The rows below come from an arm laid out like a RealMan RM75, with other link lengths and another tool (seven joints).
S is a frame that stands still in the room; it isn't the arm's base.
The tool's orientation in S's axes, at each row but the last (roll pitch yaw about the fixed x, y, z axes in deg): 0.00 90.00 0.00; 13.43 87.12 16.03; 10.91 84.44 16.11; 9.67 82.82 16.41
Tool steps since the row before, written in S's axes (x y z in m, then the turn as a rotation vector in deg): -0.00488 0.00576 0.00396 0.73 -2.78 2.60; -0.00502 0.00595 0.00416 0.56 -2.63 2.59; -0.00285 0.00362 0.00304 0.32 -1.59 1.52; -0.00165 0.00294 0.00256 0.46 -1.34 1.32
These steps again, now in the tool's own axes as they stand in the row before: -0.00396 0.00576 -0.00488 -2.60 -2.78 0.73; -0.00431 0.00622 -0.00454 -2.60 -2.62 0.57; -0.00319 0.00392 -0.00221 -1.53 -1.58 0.32; -0.00263 0.00317 -0.00097 -1.30 -1.36 0.46
